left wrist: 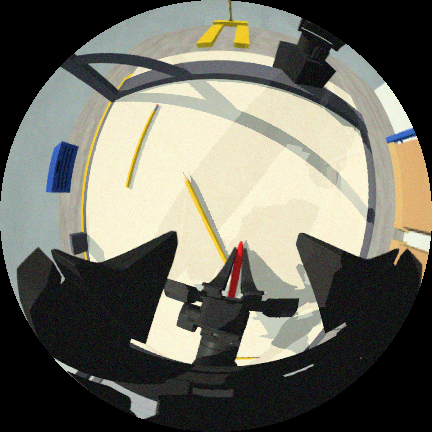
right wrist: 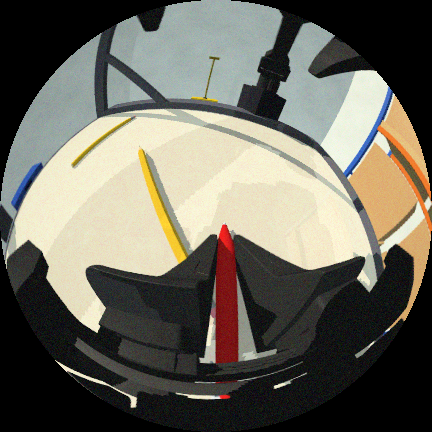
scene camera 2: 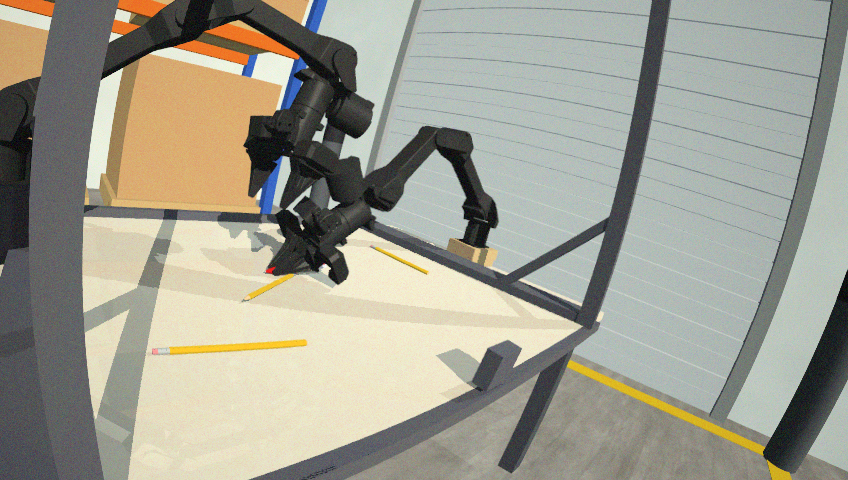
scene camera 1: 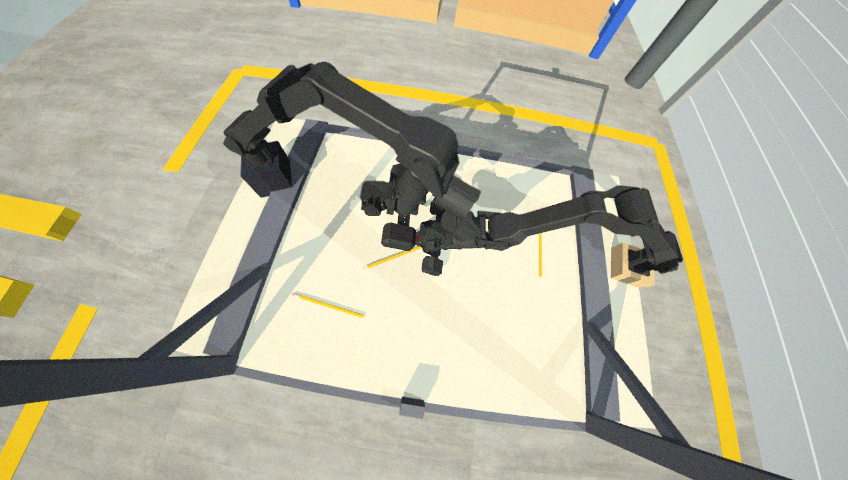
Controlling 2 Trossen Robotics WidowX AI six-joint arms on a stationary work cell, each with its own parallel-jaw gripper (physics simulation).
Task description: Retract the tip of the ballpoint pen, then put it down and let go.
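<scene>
The red ballpoint pen is held lengthwise between the fingers of my right gripper, which is shut on it low over the table. Its red cone end sticks out slightly past the fingertips in the right wrist view; whether the writing tip is out is too small to tell. The pen's rear end is hidden inside the gripper. My left gripper is open and empty, above the right gripper and pen and apart from them.
A yellow pencil lies on the table beside the right gripper. A second pencil lies nearer the front, and a third pencil lies to the right. Dark frame bars edge the table.
</scene>
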